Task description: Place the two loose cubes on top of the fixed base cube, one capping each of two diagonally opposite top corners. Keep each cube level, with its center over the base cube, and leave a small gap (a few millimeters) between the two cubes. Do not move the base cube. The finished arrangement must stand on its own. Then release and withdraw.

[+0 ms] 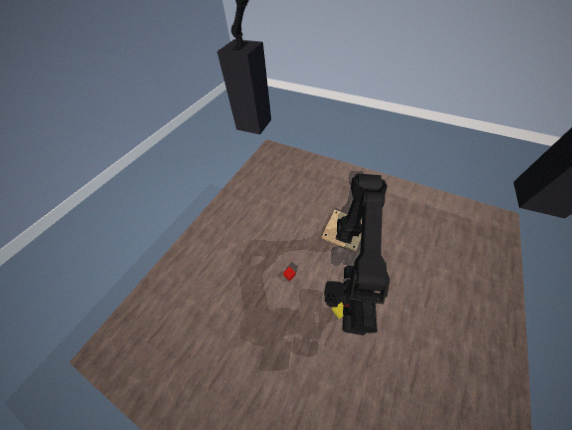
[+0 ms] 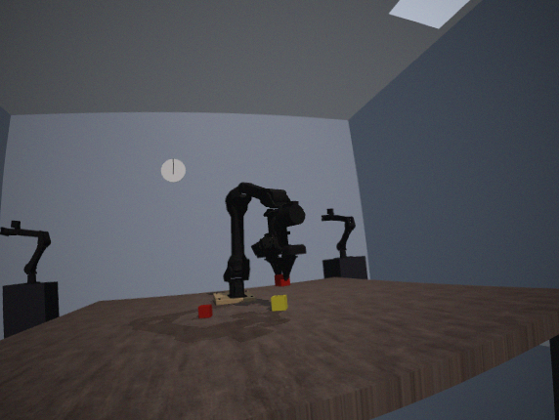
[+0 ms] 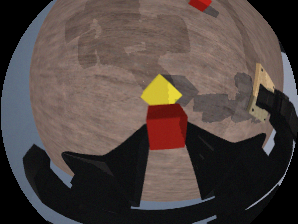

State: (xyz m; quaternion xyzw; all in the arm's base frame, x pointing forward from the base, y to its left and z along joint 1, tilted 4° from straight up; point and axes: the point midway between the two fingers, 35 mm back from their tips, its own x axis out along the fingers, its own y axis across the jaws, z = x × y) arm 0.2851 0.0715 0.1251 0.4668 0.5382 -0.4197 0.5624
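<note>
Right now the yellow cube is 2 cm to the right of my gripper tip and 7 cm below it.
</note>
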